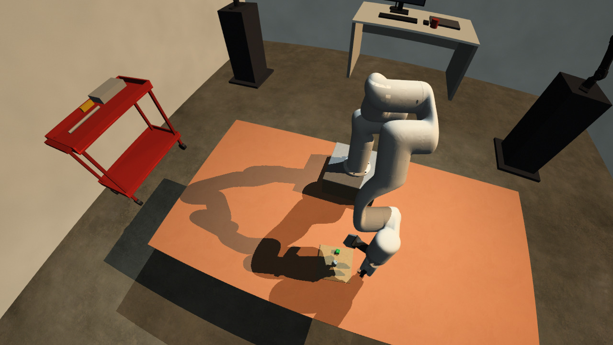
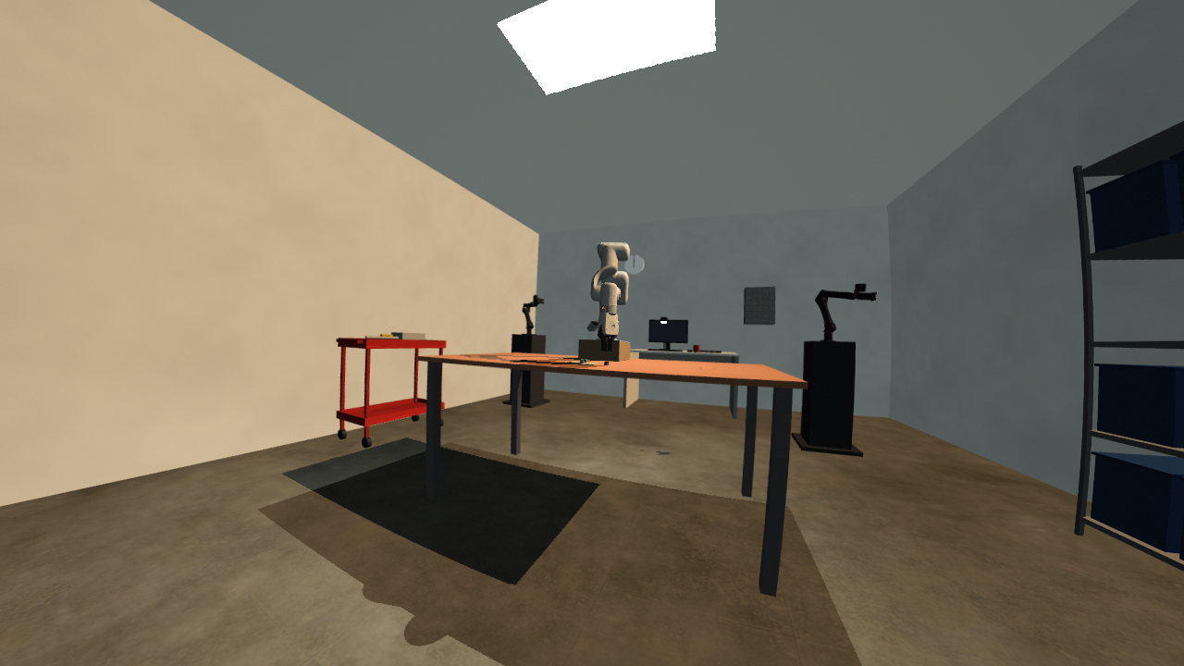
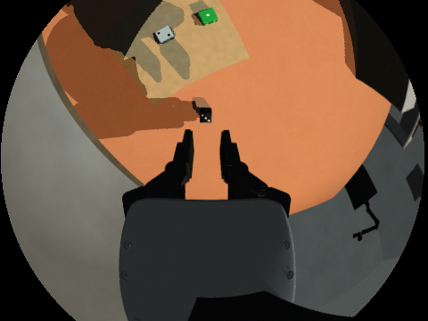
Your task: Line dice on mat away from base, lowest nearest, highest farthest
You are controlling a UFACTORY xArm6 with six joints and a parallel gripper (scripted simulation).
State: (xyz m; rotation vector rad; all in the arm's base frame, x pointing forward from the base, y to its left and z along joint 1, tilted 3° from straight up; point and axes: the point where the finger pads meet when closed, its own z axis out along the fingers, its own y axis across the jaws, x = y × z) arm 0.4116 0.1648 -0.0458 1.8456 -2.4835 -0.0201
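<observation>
Now: the black die 8 cm below my hand. Round my hand: green die 3 cm behind, 12 cm to the right, 7 cm below; white die 1 cm ahead, 12 cm to the right, 7 cm below; tan mat 1 cm ahead, 12 cm to the right, 8 cm below.
</observation>
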